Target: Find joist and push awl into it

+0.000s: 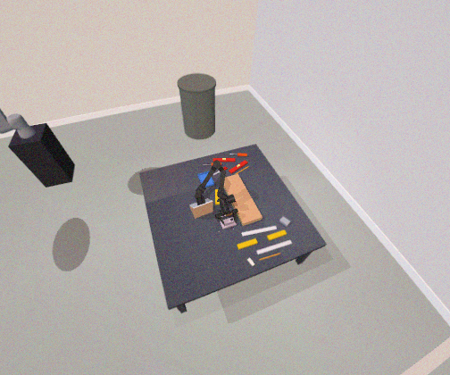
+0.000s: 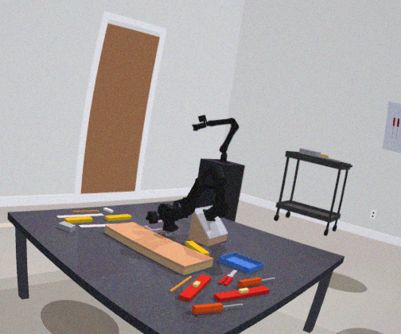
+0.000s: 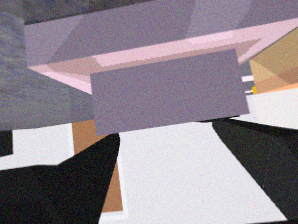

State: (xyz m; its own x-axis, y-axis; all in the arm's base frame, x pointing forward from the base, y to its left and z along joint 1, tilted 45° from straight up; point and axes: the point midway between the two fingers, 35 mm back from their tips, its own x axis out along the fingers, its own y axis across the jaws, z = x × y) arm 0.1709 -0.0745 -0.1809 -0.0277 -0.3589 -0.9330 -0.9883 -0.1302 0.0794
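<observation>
Right now the stud finder is 1 cm ahead of my gripper tip, 3 cm to the left of it and 2 cm below it. From my gripper tip the other things lie so: grey block: 47 cm ahead, 9 cm to the right, 5 cm below; then blue tray: 6 cm behind, 55 cm to the left, 5 cm below; then awl: 1 cm ahead, 11 cm to the left, 5 cm below.
</observation>
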